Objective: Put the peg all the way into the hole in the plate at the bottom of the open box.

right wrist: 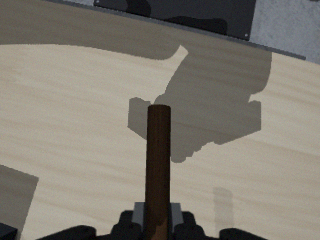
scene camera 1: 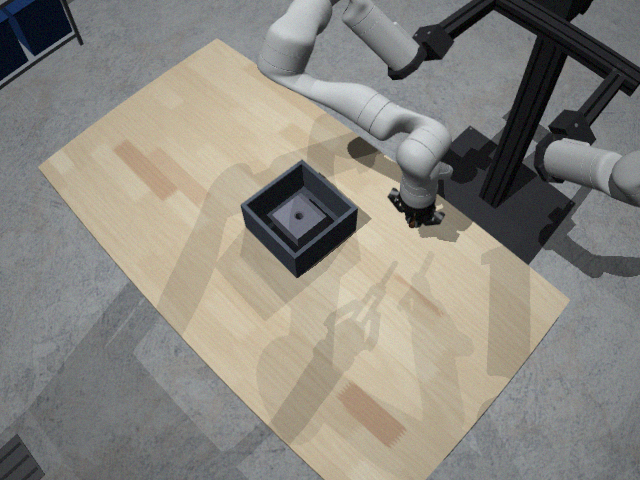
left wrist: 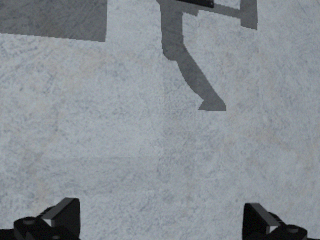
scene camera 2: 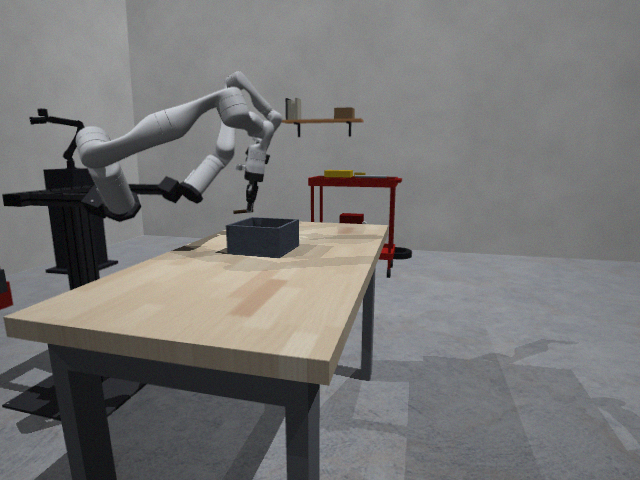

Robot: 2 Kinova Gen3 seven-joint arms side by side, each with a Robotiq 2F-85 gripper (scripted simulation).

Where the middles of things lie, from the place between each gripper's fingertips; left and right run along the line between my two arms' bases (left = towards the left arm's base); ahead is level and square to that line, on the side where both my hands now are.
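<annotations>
The grey plate (scene camera 1: 299,220) is 14 cm ahead of my right hand (scene camera 1: 413,222), 22 cm to the right of it and 8 cm below it. The dark box (scene camera 1: 341,214), counted from that same right hand, is also 14 cm ahead and 22 cm to the right, but 9 cm below. Going by its middle, the grey plate is nearer to my right hand than to my left hand.
For the grey plate, my left hand is 103 cm to the left of it, 44 cm short of it and 22 cm above it. The dark box is 103 cm to the right of my left hand, 44 cm ahead of it and 24 cm below it. By its middle, the dark box is nearer to my right hand than to my left hand.
</annotations>
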